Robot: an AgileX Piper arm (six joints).
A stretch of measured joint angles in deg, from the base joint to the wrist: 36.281 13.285 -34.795 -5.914 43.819 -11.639; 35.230 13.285 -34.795 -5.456 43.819 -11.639; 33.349 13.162 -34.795 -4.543 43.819 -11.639; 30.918 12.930 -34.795 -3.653 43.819 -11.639; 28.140 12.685 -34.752 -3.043 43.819 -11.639; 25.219 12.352 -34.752 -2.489 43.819 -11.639; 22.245 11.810 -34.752 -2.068 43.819 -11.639; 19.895 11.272 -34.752 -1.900 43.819 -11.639; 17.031 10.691 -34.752 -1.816 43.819 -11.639; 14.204 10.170 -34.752 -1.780 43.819 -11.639; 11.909 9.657 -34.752 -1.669 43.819 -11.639; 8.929 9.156 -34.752 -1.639 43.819 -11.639; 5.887 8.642 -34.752 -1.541 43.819 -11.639
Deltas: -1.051 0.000 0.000 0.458 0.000 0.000; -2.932 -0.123 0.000 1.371 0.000 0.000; -5.363 -0.355 0.000 2.261 0.000 0.000; -8.141 -0.600 0.043 2.871 0.000 0.000; -11.062 -0.933 0.043 3.425 0.000 0.000; -14.036 -1.475 0.043 3.846 0.000 0.000; -16.386 -2.013 0.043 4.014 0.000 0.000; -19.250 -2.594 0.043 4.098 0.000 0.000; -22.077 -3.115 0.043 4.134 0.000 0.000; -24.372 -3.628 0.043 4.245 0.000 0.000; -27.352 -4.129 0.043 4.275 0.000 0.000; -30.394 -4.643 0.043 4.373 0.000 0.000
